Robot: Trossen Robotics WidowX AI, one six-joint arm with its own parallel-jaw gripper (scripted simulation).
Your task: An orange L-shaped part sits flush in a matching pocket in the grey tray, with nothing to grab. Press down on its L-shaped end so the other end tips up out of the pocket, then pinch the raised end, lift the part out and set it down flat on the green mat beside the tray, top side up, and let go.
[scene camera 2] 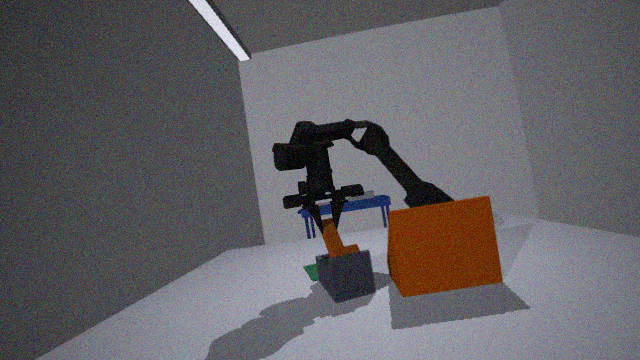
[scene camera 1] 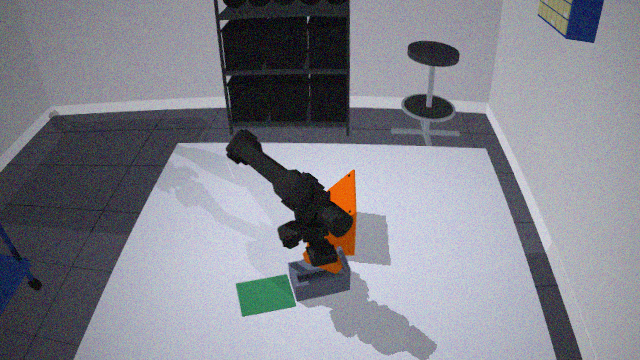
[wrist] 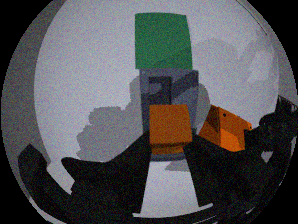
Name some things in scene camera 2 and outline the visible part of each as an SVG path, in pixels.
My gripper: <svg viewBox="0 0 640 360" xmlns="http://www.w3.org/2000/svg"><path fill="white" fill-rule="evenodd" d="M330 165L308 168L306 182L298 182L299 194L284 196L283 198L285 209L301 207L303 205L302 209L307 209L322 234L323 224L319 206L315 204L315 201L332 198L332 201L330 201L332 219L337 229L344 203L348 202L345 197L364 195L363 187L360 184L342 186L340 190L335 190L332 179L333 172Z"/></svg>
An orange L-shaped part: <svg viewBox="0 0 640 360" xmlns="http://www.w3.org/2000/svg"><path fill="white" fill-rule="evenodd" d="M322 220L323 234L321 234L330 258L360 252L357 244L344 247L332 218Z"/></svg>
